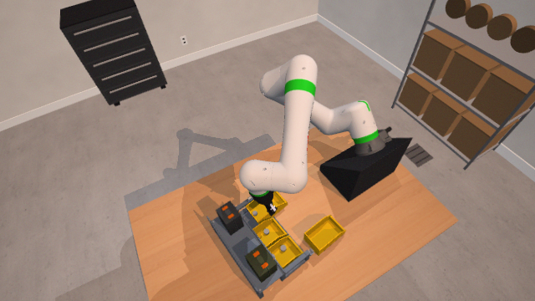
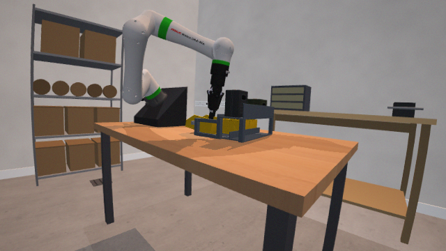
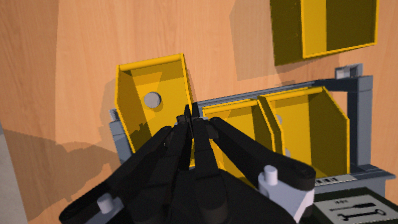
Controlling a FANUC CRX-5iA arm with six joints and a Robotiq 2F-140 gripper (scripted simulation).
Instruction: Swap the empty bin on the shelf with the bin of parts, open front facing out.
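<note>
The grey round part lies 3 cm behind my hand, 7 cm to the right of it and 6 cm below it. From my hand the other things lie so: grey shelf (11 cm ahead, 7 cm to the left, 3 cm below).
</note>
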